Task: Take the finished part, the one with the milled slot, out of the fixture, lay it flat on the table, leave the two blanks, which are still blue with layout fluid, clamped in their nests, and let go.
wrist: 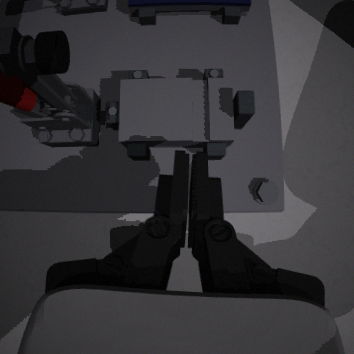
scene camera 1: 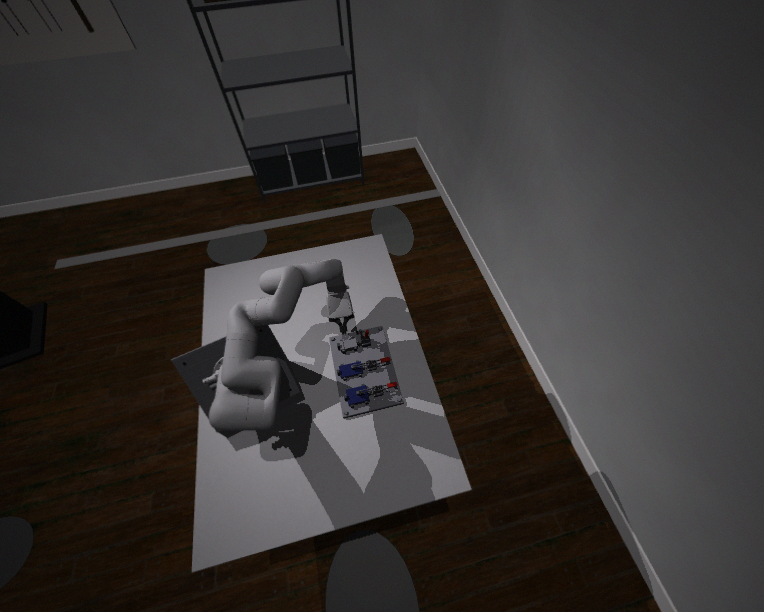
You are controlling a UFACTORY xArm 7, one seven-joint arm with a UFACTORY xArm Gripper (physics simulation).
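Places are measured from the arm's base along level axes (x right, y back, z down), in centimetres.
Pixels of known places: gripper, fingertip midpoint: [wrist: 189, 170] [scene camera 1: 344, 333].
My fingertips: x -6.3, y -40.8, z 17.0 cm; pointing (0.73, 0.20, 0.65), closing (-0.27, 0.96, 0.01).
Ahead of a thing's pixels: the offset from my fingertips to its top centre. "spot": to the spot under its first point. Level surfaces: height alone.
The finished part {dx +4.1, dy +0.1, dz +1.8 cm} [scene camera 1: 349, 344] [wrist: 160, 107] is a plain grey block with a narrow slot line near its right side in the wrist view. It sits among the stops of its nest on the fixture plate [scene camera 1: 376, 408] [wrist: 245, 50]. Its toggle clamp {spot: dx +4.5, dy -5.9, dz -0.7 cm} [wrist: 65, 112] is swung back, off the part. Two blue blanks {dx +14.6, dy +3.4, dz +2.8 cm} [scene camera 1: 350, 370] {dx +25.5, dy +5.2, dz +2.3 cm} [scene camera 1: 357, 395] sit in the other nests under their clamps; an edge of one blue blank {spot: dx +12.1, dy +3.0, dz +3.0 cm} [wrist: 190, 3] shows at the top of the wrist view. My gripper [scene camera 1: 345, 330] [wrist: 189, 170] is shut and empty, its tips at the part's near long edge. Contact is unclear.
Red clamp handles {spot: dx +18.1, dy -10.2, dz +0.7 cm} [scene camera 1: 385, 360] {dx +28.3, dy -8.0, dz +0.2 cm} [scene camera 1: 391, 385] stand out on the right side of the plate. The open clamp's black tip {spot: dx +4.5, dy -4.0, dz -6.3 cm} [wrist: 52, 52] stands up left of the part. A bolt head {spot: dx -2.2, dy +4.8, dz +3.7 cm} [wrist: 265, 191] is at the plate's near corner. The white table {dz +5.8 cm} [scene camera 1: 255, 503] extends around the plate.
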